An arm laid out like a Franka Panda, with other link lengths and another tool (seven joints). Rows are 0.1 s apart.
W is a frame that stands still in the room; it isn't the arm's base.
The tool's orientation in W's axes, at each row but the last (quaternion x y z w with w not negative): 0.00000, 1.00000, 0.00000, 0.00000; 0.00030, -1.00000, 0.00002, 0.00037; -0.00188, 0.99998, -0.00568, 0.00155; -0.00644, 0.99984, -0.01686, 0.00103; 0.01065, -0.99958, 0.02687, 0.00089; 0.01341, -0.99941, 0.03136, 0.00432; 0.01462, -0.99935, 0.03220, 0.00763
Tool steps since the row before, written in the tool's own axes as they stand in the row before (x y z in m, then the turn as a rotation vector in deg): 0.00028, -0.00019, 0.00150, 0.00, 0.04, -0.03; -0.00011, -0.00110, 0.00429, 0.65, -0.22, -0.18; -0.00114, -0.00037, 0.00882, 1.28, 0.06, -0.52; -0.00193, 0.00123, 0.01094, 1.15, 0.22, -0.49; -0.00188, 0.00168, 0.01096, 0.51, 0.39, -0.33; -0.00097, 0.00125, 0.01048, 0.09, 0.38, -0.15; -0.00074, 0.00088, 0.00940, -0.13, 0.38, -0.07
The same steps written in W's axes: -0.00028, -0.00019, -0.00150, 0.00, 0.04, 0.03; 0.00011, -0.00110, -0.00429, -0.65, -0.22, 0.18; 0.00117, -0.00047, -0.00881, -1.28, 0.06, 0.52; 0.00194, 0.00089, -0.01097, -1.15, 0.22, 0.48; 0.00183, 0.00113, -0.01104, -0.52, 0.40, 0.31; 0.00085, 0.00061, -0.01055, -0.10, 0.39, 0.13; 0.00058, 0.00029, -0.00945, 0.12, 0.39, 0.04
